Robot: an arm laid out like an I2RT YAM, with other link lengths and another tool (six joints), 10 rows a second.
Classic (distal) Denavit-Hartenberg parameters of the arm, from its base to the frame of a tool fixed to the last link. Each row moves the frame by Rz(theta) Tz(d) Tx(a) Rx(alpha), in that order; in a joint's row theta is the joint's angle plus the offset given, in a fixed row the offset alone. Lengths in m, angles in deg.
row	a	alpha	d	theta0
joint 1	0.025	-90	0.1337	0
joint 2	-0.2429	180	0	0
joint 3	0.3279	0	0	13.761
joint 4	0.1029	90	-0.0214	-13.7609
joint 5	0	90	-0.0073	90
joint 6	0.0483	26.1	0.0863	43.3
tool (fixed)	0	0	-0.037	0
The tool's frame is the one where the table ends.
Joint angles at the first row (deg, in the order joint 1, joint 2, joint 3, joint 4, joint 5, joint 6):
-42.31, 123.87, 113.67, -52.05, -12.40, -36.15
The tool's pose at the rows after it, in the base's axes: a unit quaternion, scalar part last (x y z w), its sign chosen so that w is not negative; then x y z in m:
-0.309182 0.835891 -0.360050 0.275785 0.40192 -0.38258 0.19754
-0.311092 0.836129 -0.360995 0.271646 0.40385 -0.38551 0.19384
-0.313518 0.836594 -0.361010 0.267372 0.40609 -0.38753 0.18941
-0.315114 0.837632 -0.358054 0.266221 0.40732 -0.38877 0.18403
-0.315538 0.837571 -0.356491 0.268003 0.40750 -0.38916 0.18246
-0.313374 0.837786 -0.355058 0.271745 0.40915 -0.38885 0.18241
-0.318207 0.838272 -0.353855 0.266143 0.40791 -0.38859 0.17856
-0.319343 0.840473 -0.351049 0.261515 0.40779 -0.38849 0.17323
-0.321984 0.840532 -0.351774 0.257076 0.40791 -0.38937 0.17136
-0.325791 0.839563 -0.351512 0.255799 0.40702 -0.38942 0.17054
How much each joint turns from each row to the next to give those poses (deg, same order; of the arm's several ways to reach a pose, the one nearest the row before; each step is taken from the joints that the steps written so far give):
0.01, 1.20, 0.75, 0.02, 0.21, -0.65
-0.03, 1.10, 0.91, 0.00, 0.45, -0.25
0.06, 1.08, 0.78, 0.01, 0.46, -0.21
0.00, 0.78, 0.27, 0.09, -0.04, -0.17
-0.05, 0.13, -0.05, 0.10, -0.28, -0.09
0.08, 0.25, 0.39, -0.02, -0.42, 0.32
0.01, 0.00, -0.65, 0.09, 0.51, -0.54
0.04, 0.43, -0.22, 0.06, 0.34, -0.04
0.00, 0.36, 0.17, -0.04, 0.50, -0.29
-0.03, -0.16, -0.39, 0.06, 0.11, -0.49

